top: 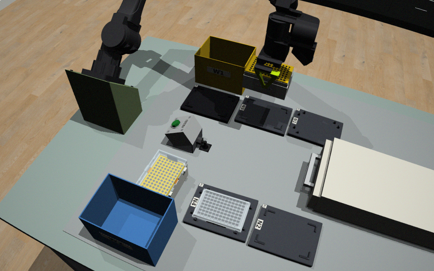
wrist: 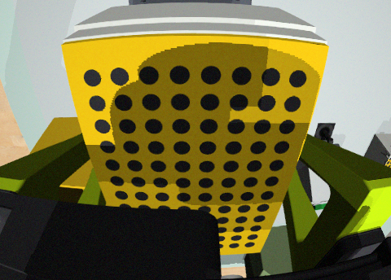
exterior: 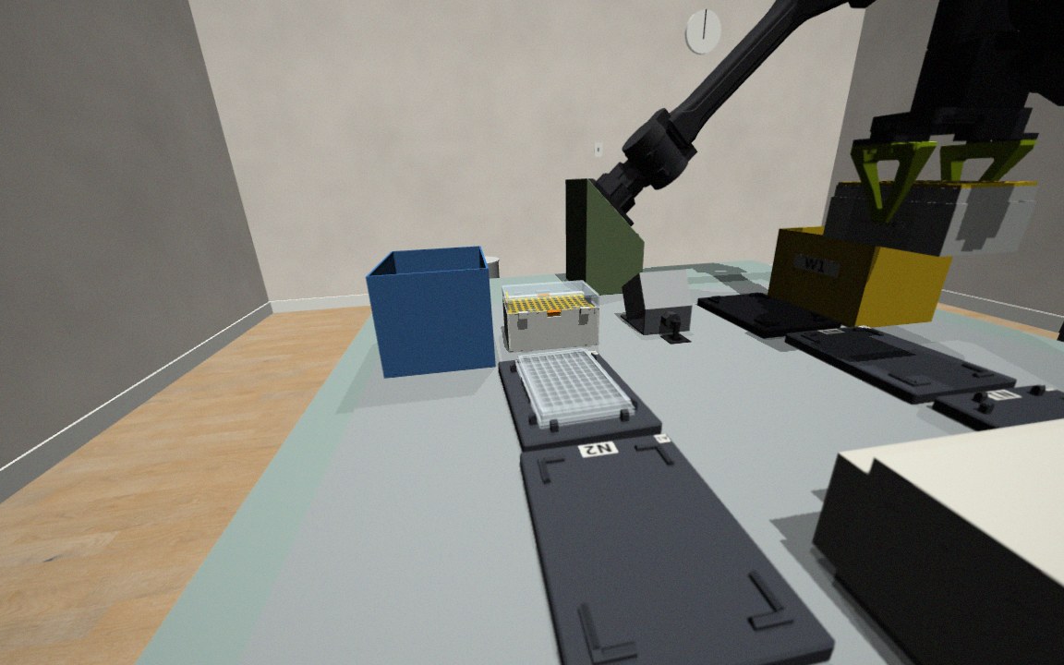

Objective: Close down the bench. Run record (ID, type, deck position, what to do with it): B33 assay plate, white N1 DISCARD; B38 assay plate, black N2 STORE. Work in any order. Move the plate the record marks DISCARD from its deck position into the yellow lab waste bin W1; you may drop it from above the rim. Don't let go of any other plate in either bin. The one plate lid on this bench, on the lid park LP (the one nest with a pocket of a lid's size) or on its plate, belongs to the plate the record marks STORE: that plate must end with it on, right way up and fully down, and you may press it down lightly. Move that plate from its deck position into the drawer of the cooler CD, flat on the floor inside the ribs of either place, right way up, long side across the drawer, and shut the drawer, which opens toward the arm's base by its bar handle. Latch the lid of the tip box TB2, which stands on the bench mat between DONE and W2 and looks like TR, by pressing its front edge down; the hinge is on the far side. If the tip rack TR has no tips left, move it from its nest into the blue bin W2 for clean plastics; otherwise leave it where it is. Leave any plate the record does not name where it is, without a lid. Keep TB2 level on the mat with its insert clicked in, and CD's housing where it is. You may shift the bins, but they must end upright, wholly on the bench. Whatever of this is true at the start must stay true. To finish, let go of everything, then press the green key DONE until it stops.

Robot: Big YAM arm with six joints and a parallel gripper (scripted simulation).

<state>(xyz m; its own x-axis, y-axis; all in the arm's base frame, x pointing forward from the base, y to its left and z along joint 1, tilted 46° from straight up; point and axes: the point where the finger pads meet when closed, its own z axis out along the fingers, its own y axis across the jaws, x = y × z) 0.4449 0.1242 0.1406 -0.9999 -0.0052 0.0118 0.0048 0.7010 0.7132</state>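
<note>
The tip rack TR is 10 mm to the right of my hand, 10 mm behind it and 10 mm above it. Also, from my hand: black lid park: 170 mm behind, 160 mm below, 20 mm to the right; nest N3: 160 mm below, 10 mm ahead; nest N1: 180 mm ahead, 160 mm below, 10 mm to the left.
</note>
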